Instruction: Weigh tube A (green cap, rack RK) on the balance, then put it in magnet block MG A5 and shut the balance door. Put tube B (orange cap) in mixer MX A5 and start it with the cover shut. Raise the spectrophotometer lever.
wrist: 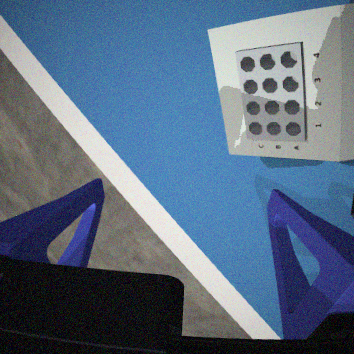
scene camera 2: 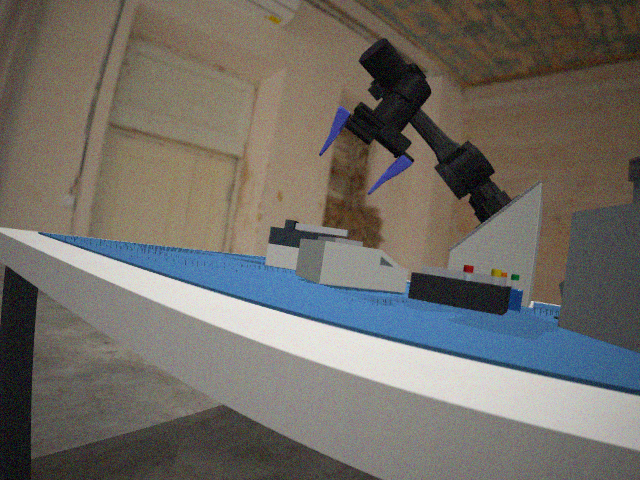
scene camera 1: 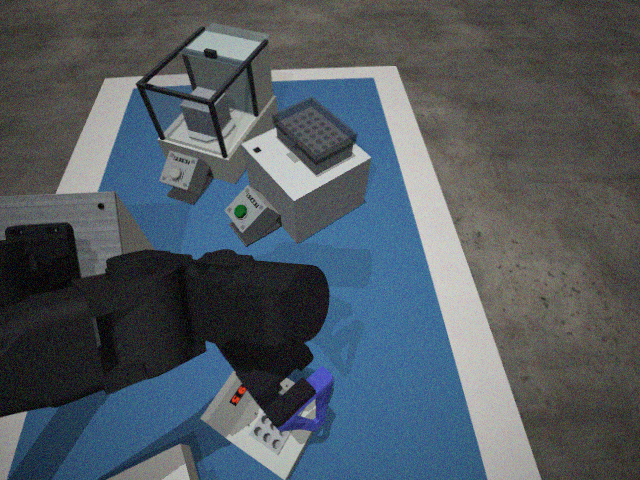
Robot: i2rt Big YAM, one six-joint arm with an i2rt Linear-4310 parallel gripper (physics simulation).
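Note:
My gripper [scene camera 2: 344, 174] [wrist: 185, 192] is open and empty, high above the table, its blue fingers wide apart. Tube A's green cap [scene camera 2: 515, 277] shows above a blue rack [scene camera 2: 515, 299], and an orange cap [scene camera 2: 504, 274] shows beside it; which rack holds the orange one I cannot tell. The balance [scene camera 1: 227, 164] has a glass housing at the back; whether its door is open is unclear. The mixer [scene camera 1: 330, 206] has a dark see-through cover [scene camera 1: 315, 129] over its wells. I cannot pick out the magnet block or the spectrophotometer lever for certain.
A white block device [scene camera 1: 289, 459] [wrist: 222, 55] with lettered, numbered wells and a red display lies below the gripper. A black rack [scene camera 2: 454, 291] holds red and yellow caps. Button boxes [scene camera 1: 186, 173] [scene camera 1: 253, 211] stand before the balance and mixer. A slanted panel [scene camera 1: 93, 222] [scene camera 2: 509, 248] stands near the arm.

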